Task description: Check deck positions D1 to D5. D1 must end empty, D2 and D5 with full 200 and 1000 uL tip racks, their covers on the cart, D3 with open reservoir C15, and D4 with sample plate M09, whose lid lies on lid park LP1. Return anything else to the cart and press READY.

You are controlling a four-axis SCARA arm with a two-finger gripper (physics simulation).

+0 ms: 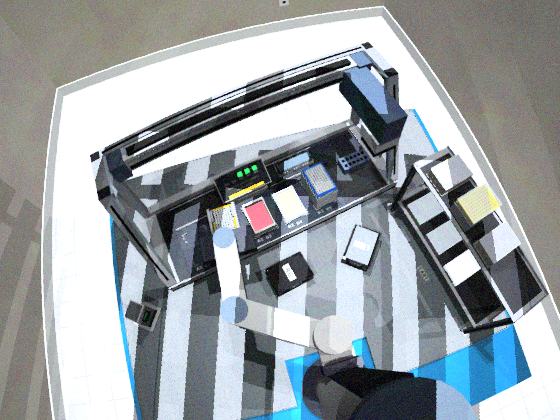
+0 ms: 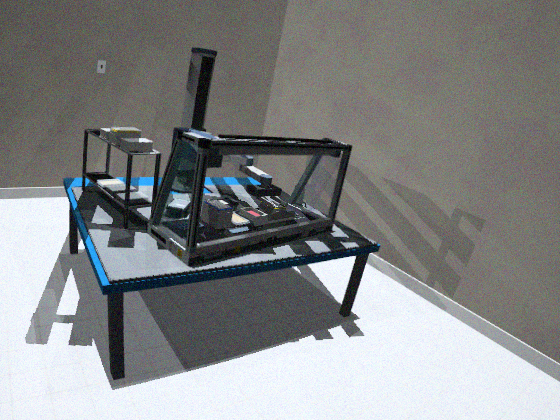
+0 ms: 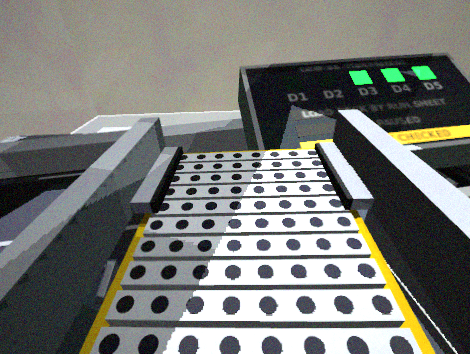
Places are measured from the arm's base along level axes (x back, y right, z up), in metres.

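Pixels of known places: gripper, between the fingertips: (image 1: 220,206) (image 2: 280,205) (image 3: 247,133).
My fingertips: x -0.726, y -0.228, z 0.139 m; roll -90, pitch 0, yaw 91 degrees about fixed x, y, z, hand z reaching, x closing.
Observation:
Ahead of a thing's pixels: the offset from my fingertips to its middle. "pt": to the spot under its first point.
My gripper (image 3: 247,133) is open, with its fingers apart along both sides of the yellow-edged 200 tip rack @[dx +0.055, dy +0.001, dz -0.043 m] (image 1: 222,216) (image 3: 250,245) at D2. I cannot tell whether the pads touch the rack. The D1 area lies left of it, partly in shadow. The pink open reservoir @[dx +0.049, dy +0.126, dz -0.062 m] (image 1: 259,216) (image 2: 254,213) stands at D3, the cream-topped plate (image 1: 288,202) (image 2: 240,218) at D4, and the blue-edged tip rack @[dx +0.003, dy +0.369, dz -0.029 m] (image 1: 320,181) at D5. A pale blue flat piece @[pt dx -0.130, dy +0.324, dz -0.056 m] (image 1: 297,162) lies behind D4. The panel @[pt dx -0.064, dy +0.028, dz -0.016 m] (image 1: 225,191) (image 3: 280,80) shows D3, D4 and D5 lit green, D1 and D2 dark.
The cart @[dx +0.404, dy +0.766, dz +0.052 m] (image 2: 129,190) stands at the side with a yellow-topped rack @[pt dx +0.340, dy +0.742, dz +0.294 m] (image 1: 477,202) and pale boxes. A black box @[pt dx +0.326, dy +0.205, dz -0.125 m] (image 1: 300,285) and a pale-topped box @[dx +0.259, dy +0.457, dz -0.072 m] (image 1: 361,245) lie before the deck. A small device @[pt dx +0.321, dy -0.360, dz -0.031 m] (image 1: 145,315) stands left. The enclosure frame surrounds the deck.

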